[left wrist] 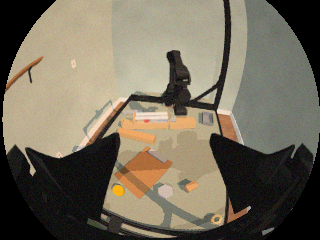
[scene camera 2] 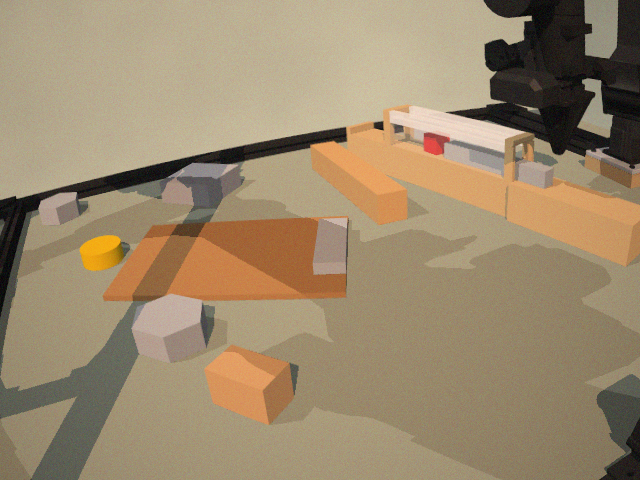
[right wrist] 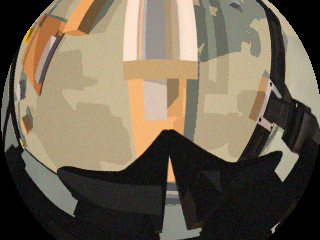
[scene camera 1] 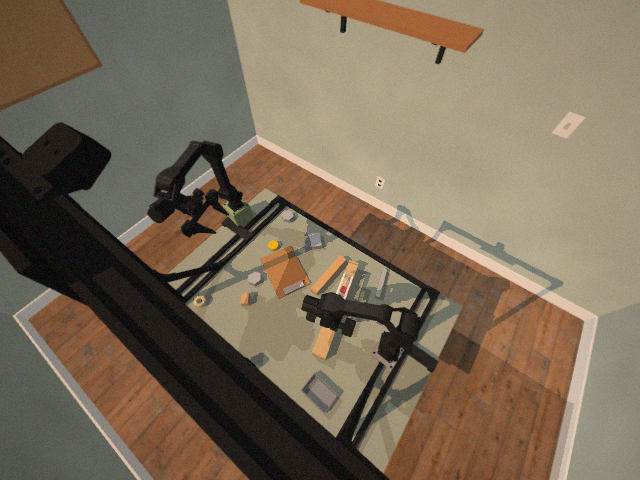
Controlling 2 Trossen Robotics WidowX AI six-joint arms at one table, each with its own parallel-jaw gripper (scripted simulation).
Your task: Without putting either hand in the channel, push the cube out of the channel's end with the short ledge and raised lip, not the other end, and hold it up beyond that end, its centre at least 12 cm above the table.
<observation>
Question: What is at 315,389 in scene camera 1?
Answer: A grey tray.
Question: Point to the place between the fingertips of my left gripper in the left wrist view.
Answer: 166,138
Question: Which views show the orange board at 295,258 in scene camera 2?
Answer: The left wrist view, scene camera 2, the right wrist view and scene camera 1: all of them.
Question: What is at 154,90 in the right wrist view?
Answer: A grey bar.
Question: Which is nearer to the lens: the orange block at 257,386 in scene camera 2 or the yellow disc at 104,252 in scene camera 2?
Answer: The orange block.
</observation>
